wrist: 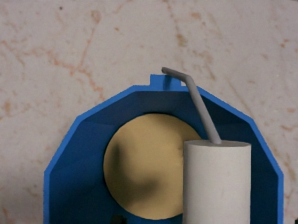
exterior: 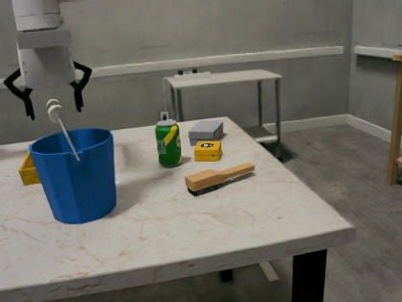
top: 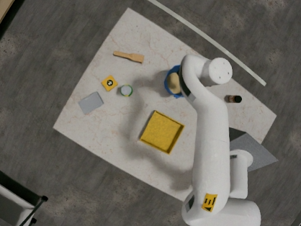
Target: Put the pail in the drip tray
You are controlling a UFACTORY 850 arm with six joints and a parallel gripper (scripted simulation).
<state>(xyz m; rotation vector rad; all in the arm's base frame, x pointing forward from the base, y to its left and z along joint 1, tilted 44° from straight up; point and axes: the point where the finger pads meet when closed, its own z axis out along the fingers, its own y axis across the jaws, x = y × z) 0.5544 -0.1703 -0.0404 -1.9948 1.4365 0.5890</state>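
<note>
Now: the white grip 1 cm ahead of my hand and 3 cm below it. Also, from my hand: blue pail: 1 cm ahead, 9 cm below; then yellow drip tray: 10 cm behind, 29 cm to the left, 22 cm below; then green can: 22 cm ahead, 22 cm to the left, 17 cm below.
</note>
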